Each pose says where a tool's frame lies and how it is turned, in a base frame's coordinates. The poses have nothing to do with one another.
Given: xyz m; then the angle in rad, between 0 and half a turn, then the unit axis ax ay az.
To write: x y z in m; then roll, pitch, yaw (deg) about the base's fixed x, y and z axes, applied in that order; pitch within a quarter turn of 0, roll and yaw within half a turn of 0. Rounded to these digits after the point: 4 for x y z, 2 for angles.
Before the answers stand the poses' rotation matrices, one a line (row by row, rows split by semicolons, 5 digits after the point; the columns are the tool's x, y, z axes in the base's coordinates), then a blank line. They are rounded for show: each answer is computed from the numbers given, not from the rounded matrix.
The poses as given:
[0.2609 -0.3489 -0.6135 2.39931 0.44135 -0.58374 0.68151]
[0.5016 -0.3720 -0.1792 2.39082 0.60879 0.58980 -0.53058]
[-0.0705 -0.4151 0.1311 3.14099 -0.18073 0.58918 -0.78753]
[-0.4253 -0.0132 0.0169 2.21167 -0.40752 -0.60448 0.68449]
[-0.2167 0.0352 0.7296 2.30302 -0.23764 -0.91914 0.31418]
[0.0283 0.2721 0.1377 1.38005 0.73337 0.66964 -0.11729]
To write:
-0.39859 -0.90817 0.12785; 0.01319 -0.14506 -0.98933; 0.91703 -0.39265 0.06980
-0.08955 0.98356 -0.15682; 0.25963 -0.12896 -0.95706; -0.96155 -0.12642 -0.24382
-0.93467 -0.21249 0.28502; -0.21344 -0.30573 -0.92788; 0.28431 -0.92810 0.24041
-0.33253 -0.15505 -0.93026; 0.94229 -0.01403 -0.33449; 0.03881 -0.98781 0.15076
-0.57430 0.13079 -0.80813; 0.59810 0.74108 -0.30510; 0.55898 -0.65856 -0.50383
0.62545 0.51315 0.58778; 0.28282 0.55299 -0.78372; -0.72720 0.65642 0.20074

[0.2609 -0.3489 -0.6135 -79.92 -66.50 178.10]
[0.5016 -0.3720 -0.1792 -152.59 74.06 109.03]
[-0.0705 -0.4151 0.1311 -75.48 -16.52 -167.14]
[-0.4253 -0.0132 0.0169 -81.32 -2.22 109.44]
[-0.2167 0.0352 0.7296 -127.42 -33.99 133.84]
[0.0283 0.2721 0.1377 73.00 46.65 24.33]

